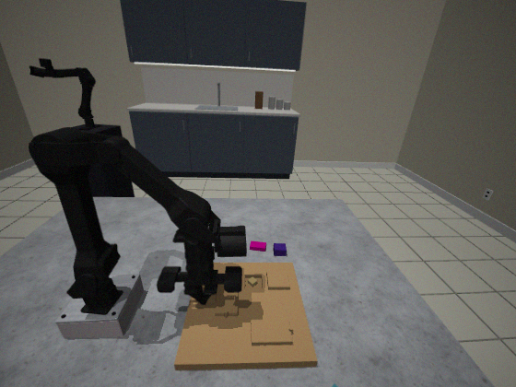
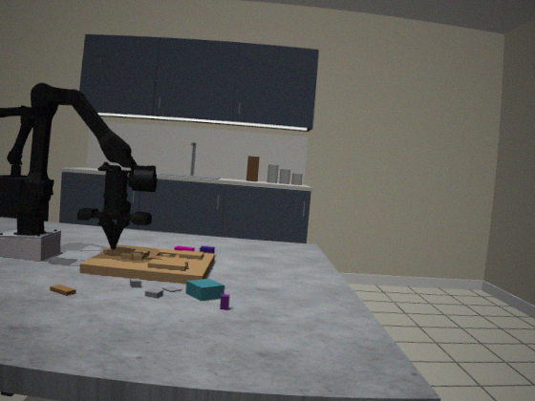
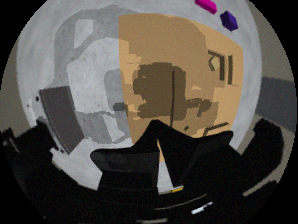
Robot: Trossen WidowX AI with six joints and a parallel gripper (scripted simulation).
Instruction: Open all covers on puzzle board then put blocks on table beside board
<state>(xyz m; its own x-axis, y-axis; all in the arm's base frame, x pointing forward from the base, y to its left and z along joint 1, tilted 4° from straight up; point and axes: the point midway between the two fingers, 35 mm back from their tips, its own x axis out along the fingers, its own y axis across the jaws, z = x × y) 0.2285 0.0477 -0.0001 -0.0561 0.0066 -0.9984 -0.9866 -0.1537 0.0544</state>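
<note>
The tan puzzle board is 10 cm ahead of my gripper tip, 2 cm to the left of it and 2 cm below it. Also, from my gripper tip: purple block (27 cm to the left, 18 cm ahead, 3 cm below); magenta block (28 cm to the left, 11 cm ahead, 3 cm below); orange block (30 cm to the right, 4 cm below, 4 cm ahead).
</note>
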